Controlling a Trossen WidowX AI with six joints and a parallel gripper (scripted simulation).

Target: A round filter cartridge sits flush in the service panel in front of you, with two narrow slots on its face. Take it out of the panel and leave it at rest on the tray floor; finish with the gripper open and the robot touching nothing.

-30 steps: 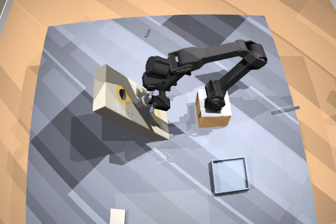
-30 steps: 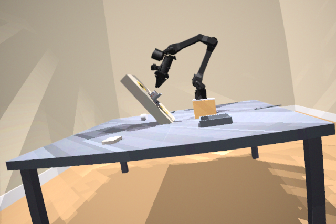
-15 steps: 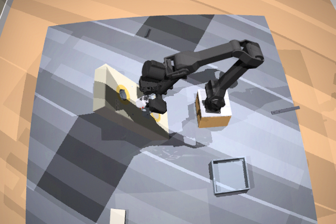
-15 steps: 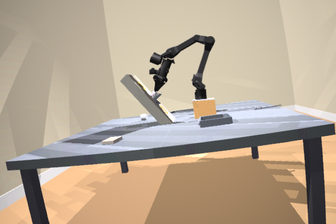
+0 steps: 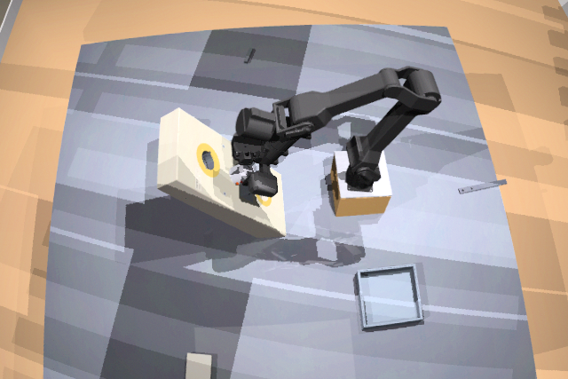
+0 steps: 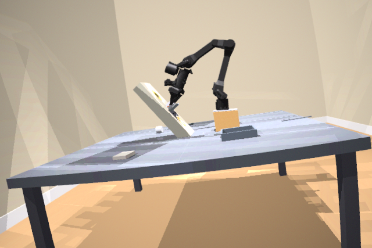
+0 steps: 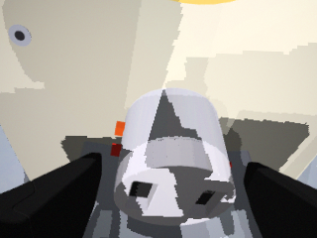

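Right now my gripper tip is right at the filter cartridge. Also, from my gripper tip: service panel (4 cm ahead, 2 cm below, 1 cm to the left); then grey bracket (3 cm below, 1 cm behind); then square tray (37 cm behind, 24 cm to the left, 17 cm below).
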